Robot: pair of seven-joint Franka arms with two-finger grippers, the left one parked.
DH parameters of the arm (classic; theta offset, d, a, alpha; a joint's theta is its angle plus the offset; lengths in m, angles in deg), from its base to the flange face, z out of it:
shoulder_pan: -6.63 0.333 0 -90
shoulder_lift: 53.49 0 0 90
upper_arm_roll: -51.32 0.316 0.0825 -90
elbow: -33.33 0 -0.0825 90
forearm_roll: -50.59 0.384 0 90
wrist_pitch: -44.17 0 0.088 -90
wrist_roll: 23.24 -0.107 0 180
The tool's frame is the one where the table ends.
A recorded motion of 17 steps. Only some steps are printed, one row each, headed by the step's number.
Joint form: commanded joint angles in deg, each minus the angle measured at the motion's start. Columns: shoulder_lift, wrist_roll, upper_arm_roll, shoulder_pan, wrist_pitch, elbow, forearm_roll.
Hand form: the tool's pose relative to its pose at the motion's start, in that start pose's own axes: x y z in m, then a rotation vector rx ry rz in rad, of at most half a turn. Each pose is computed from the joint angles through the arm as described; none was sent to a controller.
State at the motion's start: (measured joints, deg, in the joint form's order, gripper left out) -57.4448 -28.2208 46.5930 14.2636 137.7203 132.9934 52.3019
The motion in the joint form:
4: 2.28 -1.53 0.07 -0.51 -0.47 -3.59 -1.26
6: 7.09 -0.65 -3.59 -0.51 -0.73 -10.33 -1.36
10: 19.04 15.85 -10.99 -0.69 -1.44 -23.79 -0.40
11: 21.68 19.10 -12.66 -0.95 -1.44 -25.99 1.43
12: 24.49 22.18 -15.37 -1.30 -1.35 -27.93 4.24
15: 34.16 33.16 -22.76 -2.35 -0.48 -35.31 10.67
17: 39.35 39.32 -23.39 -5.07 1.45 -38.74 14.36
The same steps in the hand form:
4: 0.0133 0.0042 -0.0082 -0.0234 0.0174 0.0329
6: 0.0420 0.0357 -0.0191 -0.0317 0.0490 0.0807
10: 0.1007 0.0954 -0.0124 -0.0852 0.0617 -0.0837
11: 0.1122 0.1079 -0.0038 -0.0748 0.0575 -0.1108
12: 0.1226 0.1292 0.0075 -0.0554 0.0534 -0.1169
15: 0.1555 0.1834 0.0415 -0.0625 0.0540 -0.1935
17: 0.1746 0.2095 0.0691 -0.0506 0.0712 -0.2573

